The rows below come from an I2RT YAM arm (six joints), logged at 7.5 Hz.
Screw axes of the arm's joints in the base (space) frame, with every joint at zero. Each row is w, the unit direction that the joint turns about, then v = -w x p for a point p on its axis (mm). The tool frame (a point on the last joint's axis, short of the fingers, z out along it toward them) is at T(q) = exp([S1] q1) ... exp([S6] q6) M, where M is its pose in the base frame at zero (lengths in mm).
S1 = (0, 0, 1, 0.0, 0.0, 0.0)
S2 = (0, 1, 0, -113.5, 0.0, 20.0)
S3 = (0, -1, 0, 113.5, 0.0, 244.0)
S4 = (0, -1, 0, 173.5, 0.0, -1.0)
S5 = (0, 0, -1, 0.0, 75.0, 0.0)
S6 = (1, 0, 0, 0.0, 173.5, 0.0)
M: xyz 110.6 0.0 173.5 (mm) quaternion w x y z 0.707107 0 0.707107 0
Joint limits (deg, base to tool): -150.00..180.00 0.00..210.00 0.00..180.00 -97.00..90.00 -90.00..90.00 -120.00..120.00
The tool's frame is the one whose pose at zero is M.
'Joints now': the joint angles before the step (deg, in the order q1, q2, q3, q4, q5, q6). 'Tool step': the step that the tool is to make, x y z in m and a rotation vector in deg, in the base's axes. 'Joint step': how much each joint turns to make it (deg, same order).
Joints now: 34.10, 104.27, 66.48, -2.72, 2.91, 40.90
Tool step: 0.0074, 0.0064, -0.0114, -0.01, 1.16, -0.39
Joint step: 0.16, 3.11, 1.59, 0.50, -0.01, 0.85
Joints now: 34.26, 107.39, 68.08, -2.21, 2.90, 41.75
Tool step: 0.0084, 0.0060, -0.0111, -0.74, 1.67, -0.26
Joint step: 0.03, 3.31, 2.41, -0.92, -0.01, 0.44
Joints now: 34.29, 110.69, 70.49, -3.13, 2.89, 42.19
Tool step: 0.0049, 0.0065, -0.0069, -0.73, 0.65, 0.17
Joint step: 0.38, 2.29, 1.87, -0.52, 0.31, -0.03
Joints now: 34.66, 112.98, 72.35, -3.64, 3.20, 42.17
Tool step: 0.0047, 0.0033, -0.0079, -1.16, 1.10, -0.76
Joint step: 0.07, 2.10, 1.63, -1.12, 0.82, 0.36
